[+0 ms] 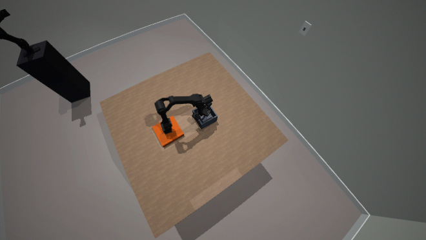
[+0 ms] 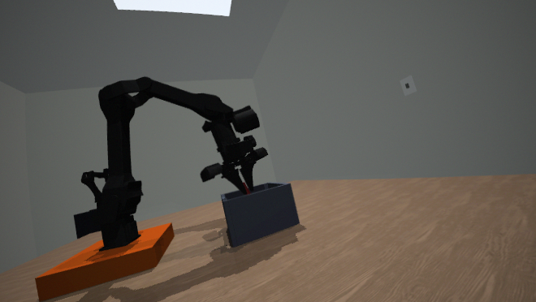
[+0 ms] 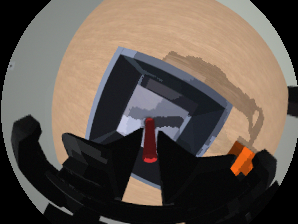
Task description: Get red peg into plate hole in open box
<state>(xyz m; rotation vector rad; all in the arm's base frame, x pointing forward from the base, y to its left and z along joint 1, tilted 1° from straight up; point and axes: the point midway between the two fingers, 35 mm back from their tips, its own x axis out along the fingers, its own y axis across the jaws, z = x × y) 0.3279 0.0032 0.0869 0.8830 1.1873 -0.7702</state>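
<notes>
Right now my gripper tip is 1 cm to the right of the red peg and 1 cm above it. From my gripper tip the other things lie so: dark blue box 1 cm ahead, 7 cm below; light grey plate 1 cm ahead, 5 cm below.
</notes>
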